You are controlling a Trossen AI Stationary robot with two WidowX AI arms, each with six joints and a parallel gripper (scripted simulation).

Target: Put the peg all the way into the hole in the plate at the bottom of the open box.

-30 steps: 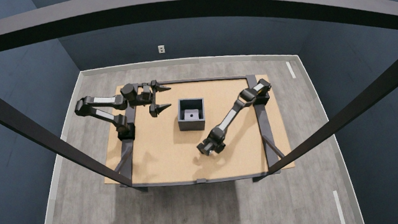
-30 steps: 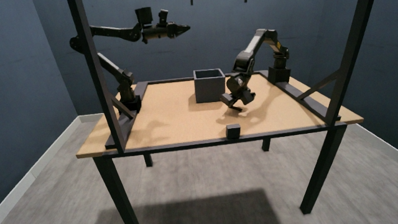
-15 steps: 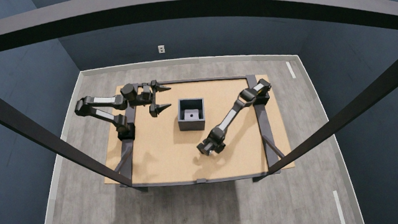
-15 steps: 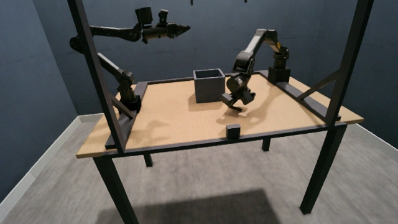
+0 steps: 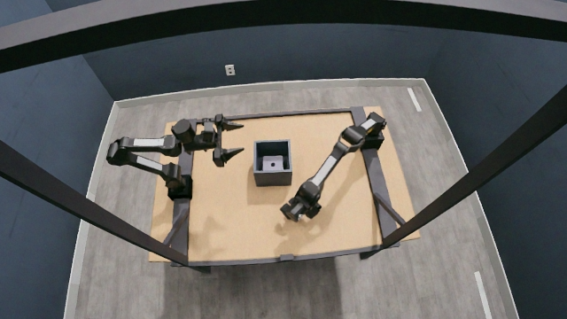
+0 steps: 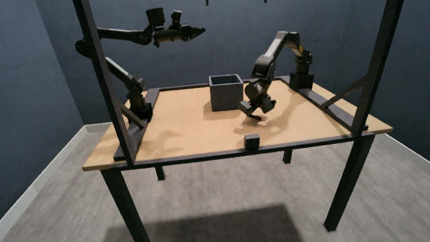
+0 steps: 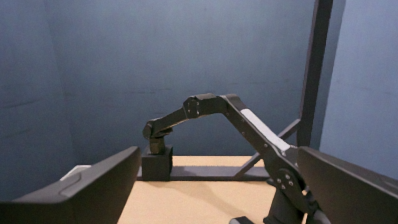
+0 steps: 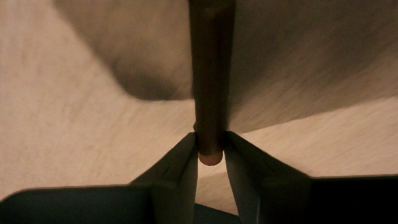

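My right hand is 30 mm above the dark brown peg, 10 mm to the left of it and 10 mm past it. From my right hand the other things lie so: light plate: 190 mm ahead, 50 mm to the left, 10 mm above.
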